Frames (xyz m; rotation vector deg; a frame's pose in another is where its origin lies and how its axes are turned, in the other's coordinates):
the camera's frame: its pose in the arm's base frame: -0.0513 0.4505 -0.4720 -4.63 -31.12 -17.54
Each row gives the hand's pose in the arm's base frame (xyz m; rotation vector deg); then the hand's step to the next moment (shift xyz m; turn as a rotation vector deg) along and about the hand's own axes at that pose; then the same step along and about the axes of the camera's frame.
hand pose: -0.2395 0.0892 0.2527 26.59 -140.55 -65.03
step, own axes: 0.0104 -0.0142 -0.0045 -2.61 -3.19 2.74
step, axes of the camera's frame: -0.0029 -0.0171 -0.0053 -1.58 1.33 -4.50
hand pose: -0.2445 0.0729 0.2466 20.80 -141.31 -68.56
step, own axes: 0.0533 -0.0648 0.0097 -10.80 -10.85 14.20
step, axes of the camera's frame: -0.0482 -0.0653 -0.0233 -8.47 8.32 -17.17
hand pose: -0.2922 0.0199 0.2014 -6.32 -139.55 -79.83
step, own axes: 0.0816 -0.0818 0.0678 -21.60 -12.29 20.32
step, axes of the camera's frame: -0.1309 -0.0279 -0.0053 -7.07 16.07 -26.87
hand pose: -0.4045 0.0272 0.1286 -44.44 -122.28 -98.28
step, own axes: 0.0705 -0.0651 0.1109 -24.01 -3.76 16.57
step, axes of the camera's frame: -0.1193 0.0820 0.0235 2.34 15.31 -25.00
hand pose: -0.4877 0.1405 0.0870 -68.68 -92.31 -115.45
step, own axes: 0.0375 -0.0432 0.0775 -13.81 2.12 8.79
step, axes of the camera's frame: -0.0401 0.0837 0.0257 5.45 7.63 -13.58
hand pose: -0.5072 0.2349 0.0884 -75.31 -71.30 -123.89
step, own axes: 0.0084 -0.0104 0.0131 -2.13 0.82 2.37
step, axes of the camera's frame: -0.0056 0.0158 0.0083 1.65 1.96 -2.06
